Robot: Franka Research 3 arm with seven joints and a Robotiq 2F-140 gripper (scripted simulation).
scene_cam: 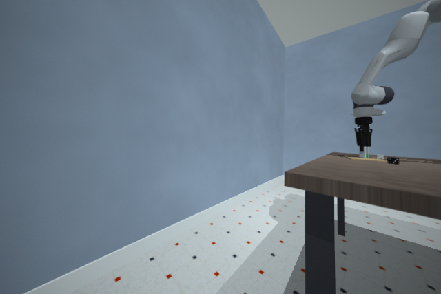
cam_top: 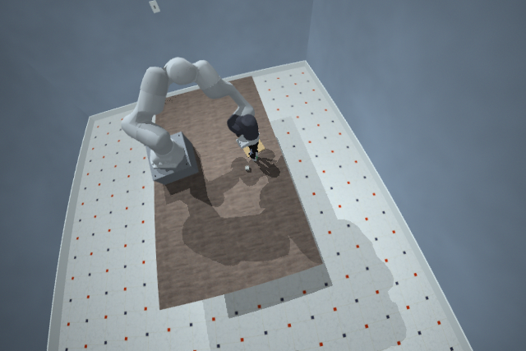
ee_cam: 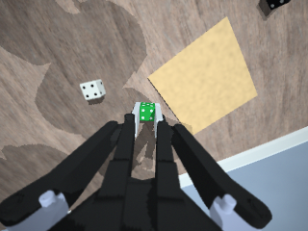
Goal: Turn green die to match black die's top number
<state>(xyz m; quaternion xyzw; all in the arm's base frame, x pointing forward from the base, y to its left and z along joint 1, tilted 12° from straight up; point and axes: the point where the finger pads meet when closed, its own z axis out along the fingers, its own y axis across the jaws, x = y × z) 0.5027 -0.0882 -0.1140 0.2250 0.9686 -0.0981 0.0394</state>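
The tan mat is 110 mm to the left of my hand and 40 mm below it. From my hand the other things lie so: green die 20 mm below; white die 70 mm behind, 60 mm to the right, 20 mm below; black die 230 mm to the left, 90 mm behind, 20 mm below.
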